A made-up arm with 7 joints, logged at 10 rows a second.
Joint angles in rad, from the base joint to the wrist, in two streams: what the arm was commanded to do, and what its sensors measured. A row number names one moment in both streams.
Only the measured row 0 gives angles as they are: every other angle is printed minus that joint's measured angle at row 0.
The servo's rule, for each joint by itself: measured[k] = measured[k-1] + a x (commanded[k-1-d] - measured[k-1]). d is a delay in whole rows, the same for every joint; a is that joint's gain. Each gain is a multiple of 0.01, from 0.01 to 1. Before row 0 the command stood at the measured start. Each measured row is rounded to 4 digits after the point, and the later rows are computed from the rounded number. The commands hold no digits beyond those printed.
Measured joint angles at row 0:
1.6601, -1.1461, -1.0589, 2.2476, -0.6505, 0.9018, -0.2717
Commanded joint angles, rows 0 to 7:
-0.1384, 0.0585, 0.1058, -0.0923, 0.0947, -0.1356, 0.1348
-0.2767, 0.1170, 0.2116, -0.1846, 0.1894, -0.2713, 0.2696
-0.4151, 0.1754, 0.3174, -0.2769, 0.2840, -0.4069, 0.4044
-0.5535, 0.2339, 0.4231, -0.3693, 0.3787, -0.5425, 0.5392
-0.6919, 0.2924, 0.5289, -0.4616, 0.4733, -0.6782, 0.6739
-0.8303, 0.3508, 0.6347, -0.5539, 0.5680, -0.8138, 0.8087
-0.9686, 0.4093, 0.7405, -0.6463, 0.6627, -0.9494, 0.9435
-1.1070, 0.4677, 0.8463, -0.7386, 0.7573, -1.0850, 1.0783
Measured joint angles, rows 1 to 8:
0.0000, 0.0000, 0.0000, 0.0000, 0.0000, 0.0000, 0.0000
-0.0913, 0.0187, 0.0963, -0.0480, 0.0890, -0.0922, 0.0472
-0.2137, 0.0502, 0.2012, -0.1190, 0.1834, -0.2140, 0.1250
-0.3466, 0.0903, 0.3069, -0.2011, 0.2780, -0.3452, 0.2228
-0.4832, 0.1363, 0.4126, -0.2886, 0.3727, -0.4794, 0.3335
-0.6209, 0.1863, 0.5184, -0.3786, 0.4673, -0.6146, 0.4526
-0.7591, 0.2389, 0.6242, -0.4698, 0.5620, -0.7501, 0.5772
-0.8974, 0.2934, 0.7300, -0.5616, 0.6567, -0.8856, 0.7054
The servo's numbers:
d 1
a 0.66 0.32 0.91 0.52 0.94 0.68 0.35

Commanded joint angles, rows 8 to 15:
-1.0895, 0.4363, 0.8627, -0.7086, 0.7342, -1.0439, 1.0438
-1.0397, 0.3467, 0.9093, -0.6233, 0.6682, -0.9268, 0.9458
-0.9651, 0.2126, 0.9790, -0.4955, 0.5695, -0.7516, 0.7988
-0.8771, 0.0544, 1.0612, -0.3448, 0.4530, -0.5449, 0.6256
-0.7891, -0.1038, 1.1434, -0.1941, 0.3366, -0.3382, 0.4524
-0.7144, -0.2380, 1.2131, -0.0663, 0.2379, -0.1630, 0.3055
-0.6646, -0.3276, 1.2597, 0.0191, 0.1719, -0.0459, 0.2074
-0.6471, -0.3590, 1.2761, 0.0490, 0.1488, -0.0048, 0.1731
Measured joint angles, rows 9 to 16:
-1.0357, 0.3492, 0.8358, -0.6536, 0.7513, -1.0212, 0.8359
-1.0712, 0.3771, 0.8603, -0.6822, 0.7352, -1.0366, 0.9087
-1.0504, 0.3674, 0.9049, -0.6516, 0.6722, -0.9619, 0.9217
-0.9941, 0.3179, 0.9723, -0.5704, 0.5757, -0.8189, 0.8787
-0.9169, 0.2336, 1.0532, -0.4531, 0.4604, -0.6326, 0.7901
-0.8326, 0.1256, 1.1353, -0.3184, 0.3440, -0.4324, 0.6719
-0.7546, 0.0092, 1.2061, -0.1873, 0.2443, -0.2492, 0.5437
-0.6952, -0.0986, 1.2549, -0.0800, 0.1762, -0.1110, 0.4260

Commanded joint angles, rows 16 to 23:
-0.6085, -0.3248, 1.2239, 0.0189, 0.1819, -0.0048, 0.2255
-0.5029, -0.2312, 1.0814, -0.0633, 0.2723, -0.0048, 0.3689
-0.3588, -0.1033, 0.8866, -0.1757, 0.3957, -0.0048, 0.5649
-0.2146, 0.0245, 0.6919, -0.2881, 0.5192, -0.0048, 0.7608
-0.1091, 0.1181, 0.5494, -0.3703, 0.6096, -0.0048, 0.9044
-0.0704, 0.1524, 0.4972, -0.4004, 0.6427, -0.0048, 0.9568
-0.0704, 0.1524, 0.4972, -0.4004, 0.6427, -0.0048, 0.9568
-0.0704, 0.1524, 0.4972, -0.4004, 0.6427, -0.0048, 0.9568
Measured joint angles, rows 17 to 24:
-0.6635, -0.1819, 1.2742, -0.0129, 0.1504, -0.0388, 0.3375
-0.6272, -0.2276, 1.2284, 0.0036, 0.1800, -0.0157, 0.2983
-0.5452, -0.2288, 1.0946, -0.0312, 0.2668, -0.0083, 0.3230
-0.4222, -0.1886, 0.9053, -0.1063, 0.3880, -0.0059, 0.4077
-0.2852, -0.1204, 0.7111, -0.2008, 0.5113, -0.0052, 0.5313
-0.1690, -0.0441, 0.5640, -0.2889, 0.6037, -0.0049, 0.6619
-0.1039, 0.0188, 0.5032, -0.3469, 0.6404, -0.0048, 0.7651
-0.0818, 0.0616, 0.4977, -0.3747, 0.6426, -0.0048, 0.8322

